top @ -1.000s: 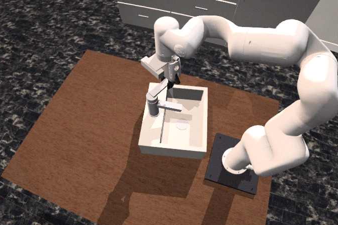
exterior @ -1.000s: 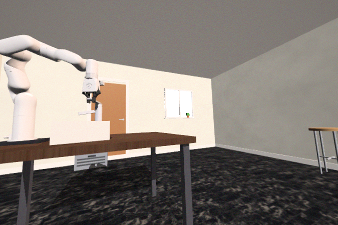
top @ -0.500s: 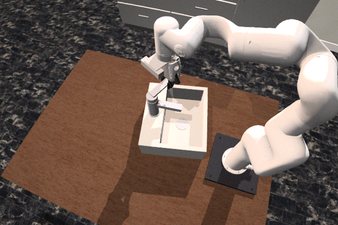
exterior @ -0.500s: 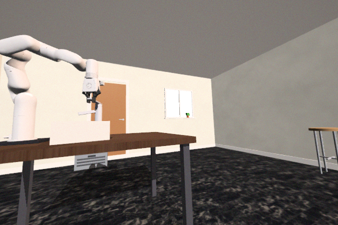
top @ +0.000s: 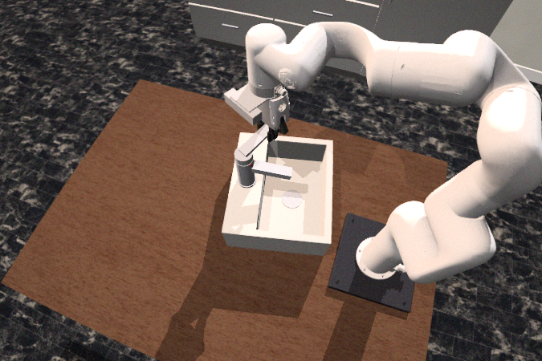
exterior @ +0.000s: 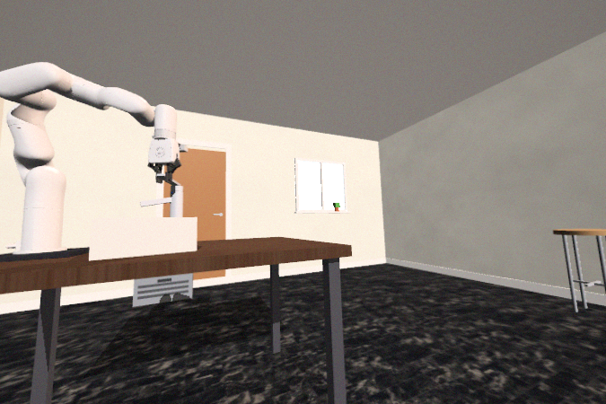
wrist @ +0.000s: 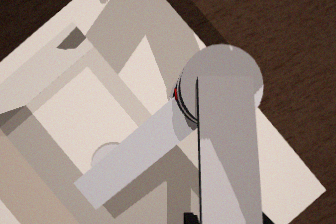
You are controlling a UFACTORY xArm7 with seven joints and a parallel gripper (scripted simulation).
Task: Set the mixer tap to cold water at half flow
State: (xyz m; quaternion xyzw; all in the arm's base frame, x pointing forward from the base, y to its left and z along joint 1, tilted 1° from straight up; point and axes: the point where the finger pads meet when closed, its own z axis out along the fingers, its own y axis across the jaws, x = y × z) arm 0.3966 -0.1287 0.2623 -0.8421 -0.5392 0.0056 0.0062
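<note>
Now: hand 1 cm short of the lever and 3 cm to the right of it. The rest, counted from my hand: white sink 8 cm behind, 5 cm to the left, 25 cm below; mixer tap 2 cm ahead, 5 cm to the left, 5 cm below.
</note>
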